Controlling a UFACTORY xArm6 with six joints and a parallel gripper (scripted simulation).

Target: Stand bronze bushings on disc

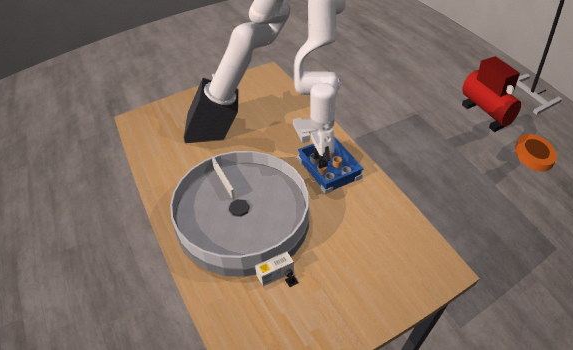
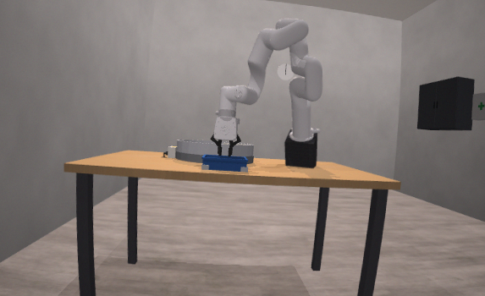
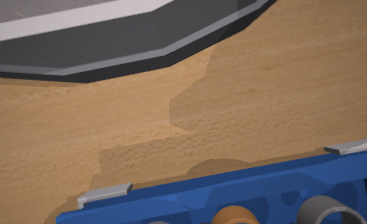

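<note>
My gripper is now 50 mm above the blue crate, 40 mm to the right of it and 10 mm past it. From my hand the other things lie so: grey turntable disc: 310 mm to the right, 80 mm ahead, 20 mm below.
</note>
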